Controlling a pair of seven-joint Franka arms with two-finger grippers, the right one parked.
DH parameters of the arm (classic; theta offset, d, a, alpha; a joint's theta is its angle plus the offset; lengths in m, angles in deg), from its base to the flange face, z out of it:
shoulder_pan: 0 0.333 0 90
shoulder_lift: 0 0 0 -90
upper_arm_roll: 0 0.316 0.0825 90
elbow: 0 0 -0.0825 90
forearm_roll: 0 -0.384 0 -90
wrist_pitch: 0 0 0.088 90
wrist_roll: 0 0.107 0 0
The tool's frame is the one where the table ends.
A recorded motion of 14 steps. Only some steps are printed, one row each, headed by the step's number.
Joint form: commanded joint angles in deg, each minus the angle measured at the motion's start. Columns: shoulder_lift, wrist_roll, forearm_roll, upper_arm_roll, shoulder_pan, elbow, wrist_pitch.
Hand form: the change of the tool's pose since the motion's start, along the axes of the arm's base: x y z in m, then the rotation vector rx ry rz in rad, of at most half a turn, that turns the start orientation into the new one. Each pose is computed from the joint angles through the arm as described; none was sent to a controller.
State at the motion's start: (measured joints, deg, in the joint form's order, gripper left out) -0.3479 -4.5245 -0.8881 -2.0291 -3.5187 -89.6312 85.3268
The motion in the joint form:
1: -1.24 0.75 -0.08 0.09 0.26 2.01 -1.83
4: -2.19 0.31 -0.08 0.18 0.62 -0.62 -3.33
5: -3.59 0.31 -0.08 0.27 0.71 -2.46 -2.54
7: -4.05 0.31 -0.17 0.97 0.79 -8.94 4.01
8: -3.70 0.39 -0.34 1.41 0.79 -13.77 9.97
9: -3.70 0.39 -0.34 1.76 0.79 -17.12 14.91
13: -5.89 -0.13 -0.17 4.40 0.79 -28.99 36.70
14: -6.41 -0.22 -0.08 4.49 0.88 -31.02 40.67
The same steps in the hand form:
1: 0.0039 0.0034 0.0018 0.0012 0.0187 -0.0064
4: 0.0037 0.0079 -0.0302 0.0091 0.1068 0.0094
5: 0.0091 0.0093 -0.0573 0.0119 0.1495 0.0123
7: 0.0134 0.0164 -0.1061 0.0135 0.1562 0.0237
8: 0.0133 0.0207 -0.1345 0.0140 0.1304 0.0275
9: 0.0141 0.0238 -0.1555 0.0116 0.1027 0.0319
13: 0.0162 0.0481 -0.2421 0.0027 -0.0320 0.0815
14: 0.0146 0.0497 -0.2571 0.0003 -0.0567 0.0860

